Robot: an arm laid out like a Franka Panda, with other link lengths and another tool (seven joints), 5 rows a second.
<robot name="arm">
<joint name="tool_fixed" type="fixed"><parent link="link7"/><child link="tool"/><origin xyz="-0.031 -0.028 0.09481" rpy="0 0.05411 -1.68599"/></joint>
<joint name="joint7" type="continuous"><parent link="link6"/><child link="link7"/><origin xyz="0.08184 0 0" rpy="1.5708 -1.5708 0"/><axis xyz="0 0 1"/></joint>
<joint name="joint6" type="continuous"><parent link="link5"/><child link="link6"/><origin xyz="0 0 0" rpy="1.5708 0 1.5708"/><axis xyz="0 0 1"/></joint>
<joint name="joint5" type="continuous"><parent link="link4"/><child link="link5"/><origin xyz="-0.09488 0.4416 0" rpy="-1.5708 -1.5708 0"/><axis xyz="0 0 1"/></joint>
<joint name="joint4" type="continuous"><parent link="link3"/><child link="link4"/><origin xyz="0 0.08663 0" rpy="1.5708 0 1.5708"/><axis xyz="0 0 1"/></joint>
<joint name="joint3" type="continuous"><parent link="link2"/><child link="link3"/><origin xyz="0 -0.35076 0" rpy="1.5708 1.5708 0"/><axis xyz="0 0 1"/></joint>
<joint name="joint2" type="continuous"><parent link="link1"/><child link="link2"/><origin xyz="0 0 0" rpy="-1.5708 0 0"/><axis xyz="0 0 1"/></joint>
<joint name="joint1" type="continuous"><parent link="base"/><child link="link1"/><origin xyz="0 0 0.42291" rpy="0 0 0"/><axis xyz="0 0 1"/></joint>
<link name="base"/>
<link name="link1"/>
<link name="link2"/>
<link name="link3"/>
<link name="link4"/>
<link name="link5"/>
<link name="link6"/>
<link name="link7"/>
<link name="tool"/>
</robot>
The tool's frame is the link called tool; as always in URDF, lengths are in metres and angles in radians. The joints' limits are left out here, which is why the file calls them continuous.
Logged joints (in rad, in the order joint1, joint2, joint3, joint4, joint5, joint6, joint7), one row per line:
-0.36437, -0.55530, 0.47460, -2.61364, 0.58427, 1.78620, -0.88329
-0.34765, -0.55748, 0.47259, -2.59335, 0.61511, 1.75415, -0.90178
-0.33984, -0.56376, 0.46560, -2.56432, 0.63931, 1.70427, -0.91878
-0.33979, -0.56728, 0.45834, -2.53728, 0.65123, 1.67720, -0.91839
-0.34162, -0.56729, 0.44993, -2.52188, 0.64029, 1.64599, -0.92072
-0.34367, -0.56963, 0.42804, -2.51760, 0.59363, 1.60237, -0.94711
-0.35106, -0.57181, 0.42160, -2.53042, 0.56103, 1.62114, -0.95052
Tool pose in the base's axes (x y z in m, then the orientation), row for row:
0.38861, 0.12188, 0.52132, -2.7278, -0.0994, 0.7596
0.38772, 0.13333, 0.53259, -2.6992, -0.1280, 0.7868
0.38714, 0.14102, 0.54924, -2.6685, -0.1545, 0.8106
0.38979, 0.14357, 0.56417, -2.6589, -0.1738, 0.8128
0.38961, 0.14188, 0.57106, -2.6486, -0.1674, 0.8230
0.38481, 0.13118, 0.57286, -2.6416, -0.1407, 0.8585
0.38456, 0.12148, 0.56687, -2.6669, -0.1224, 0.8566
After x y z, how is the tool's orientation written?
As angles about the fixed x, y, z axes (roll, pitch, yaw), in radians.
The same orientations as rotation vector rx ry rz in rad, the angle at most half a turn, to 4 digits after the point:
-2.5155, -1.0347, 0.0860
-2.4642, -1.0646, 0.0725
-2.4129, -1.0890, 0.0633
-2.3944, -1.0919, 0.0455
-2.3828, -1.1003, 0.0623
-2.3697, -1.1367, 0.1109
-2.4012, -1.1396, 0.1189

